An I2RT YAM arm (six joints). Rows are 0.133 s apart.
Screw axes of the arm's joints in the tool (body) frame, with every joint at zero. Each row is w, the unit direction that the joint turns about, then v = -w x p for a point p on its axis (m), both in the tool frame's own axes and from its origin. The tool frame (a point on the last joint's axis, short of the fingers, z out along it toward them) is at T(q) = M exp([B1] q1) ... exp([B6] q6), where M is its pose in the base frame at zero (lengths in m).
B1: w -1 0 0 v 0 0.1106 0
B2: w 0 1 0 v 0.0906 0 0.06
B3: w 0 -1 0 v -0.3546 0 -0.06
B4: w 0 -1 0 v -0.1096 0 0
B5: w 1 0 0 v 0 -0.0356 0
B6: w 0 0 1 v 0 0 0
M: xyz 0.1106 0 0.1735 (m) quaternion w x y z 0.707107 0 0.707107 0
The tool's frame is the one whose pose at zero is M.
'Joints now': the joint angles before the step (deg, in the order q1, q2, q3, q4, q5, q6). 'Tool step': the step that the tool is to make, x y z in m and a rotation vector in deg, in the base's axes. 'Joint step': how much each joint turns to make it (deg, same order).
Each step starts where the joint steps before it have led.
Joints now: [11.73, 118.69, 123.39, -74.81, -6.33, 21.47]
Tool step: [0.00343, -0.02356, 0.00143, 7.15, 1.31, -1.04]
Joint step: [-3.87, -0.10, 0.01, -0.22, -7.80, -0.20]
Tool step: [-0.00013, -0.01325, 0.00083, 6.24, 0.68, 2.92]
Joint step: [-2.41, -0.01, -0.01, -0.91, -7.69, -3.10]
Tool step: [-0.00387, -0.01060, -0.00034, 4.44, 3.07, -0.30]
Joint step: [-1.79, 0.01, 0.01, -2.72, -4.90, -0.01]
